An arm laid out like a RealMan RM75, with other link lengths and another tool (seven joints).
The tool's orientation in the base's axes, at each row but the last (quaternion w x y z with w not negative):
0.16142 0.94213 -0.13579 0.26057
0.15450 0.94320 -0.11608 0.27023
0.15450 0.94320 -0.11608 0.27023
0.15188 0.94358 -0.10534 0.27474
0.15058 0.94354 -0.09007 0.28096
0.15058 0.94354 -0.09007 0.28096
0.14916 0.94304 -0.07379 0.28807
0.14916 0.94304 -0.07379 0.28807
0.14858 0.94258 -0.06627 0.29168
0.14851 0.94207 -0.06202 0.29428
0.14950 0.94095 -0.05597 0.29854
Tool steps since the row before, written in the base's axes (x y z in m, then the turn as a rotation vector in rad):
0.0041 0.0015 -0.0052 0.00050 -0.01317 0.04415
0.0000 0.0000 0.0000 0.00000 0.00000 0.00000
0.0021 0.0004 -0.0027 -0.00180 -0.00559 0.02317
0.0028 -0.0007 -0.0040 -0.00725 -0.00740 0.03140
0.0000 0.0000 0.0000 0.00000 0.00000 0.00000
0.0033 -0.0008 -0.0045 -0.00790 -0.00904 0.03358
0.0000 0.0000 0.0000 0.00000 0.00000 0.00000
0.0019 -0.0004 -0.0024 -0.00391 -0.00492 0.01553
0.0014 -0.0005 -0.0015 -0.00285 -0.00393 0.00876
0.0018 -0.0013 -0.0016 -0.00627 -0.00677 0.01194
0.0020 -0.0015 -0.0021 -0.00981 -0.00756 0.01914
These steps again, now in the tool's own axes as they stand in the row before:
0.0004 -0.0040 0.0055 0.02629 0.02213 -0.03069
0.0000 0.0000 0.0000 0.00000 0.00000 0.00000
0.0002 -0.0016 0.0030 0.01191 0.01102 -0.01755
0.0002 -0.0011 0.0048 0.01214 0.01612 -0.02619
0.0000 0.0000 0.0000 0.00000 0.00000 0.00000
0.0003 -0.0011 0.0055 0.01296 0.01834 -0.02770
0.0000 0.0000 0.0000 0.00000 0.00000 0.00000
0.0002 -0.0006 0.0030 0.00582 0.00924 -0.01271
0.0003 -0.0002 0.0021 0.00280 0.00644 -0.00714
0.0006 0.0005 0.0026 0.00190 0.01061 -0.01056
0.0004 0.0005 0.0032 0.00320 0.01383 -0.01784

